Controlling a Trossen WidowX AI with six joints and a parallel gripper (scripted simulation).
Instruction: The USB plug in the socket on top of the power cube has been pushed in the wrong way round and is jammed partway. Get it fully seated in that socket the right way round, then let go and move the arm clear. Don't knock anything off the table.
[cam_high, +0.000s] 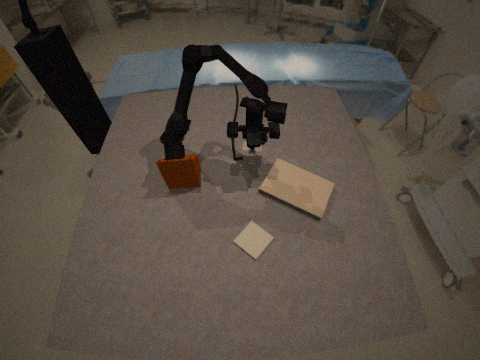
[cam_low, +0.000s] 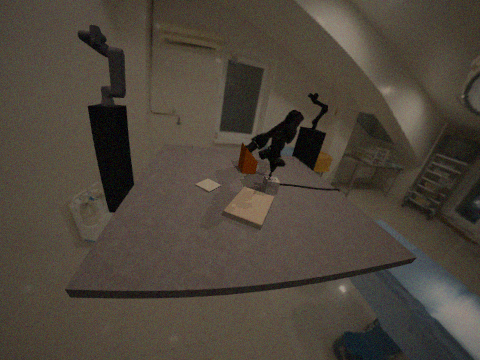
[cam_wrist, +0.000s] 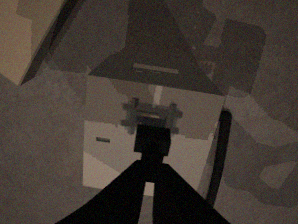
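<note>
Right now the dark USB plug is 2 cm below my gripper tip. The rest, counted from my gripper tip: tan flat board: 16 cm ahead, 15 cm to the right, 11 cm below; small white square tile: 4 cm behind, 34 cm to the right, 12 cm below.
</note>
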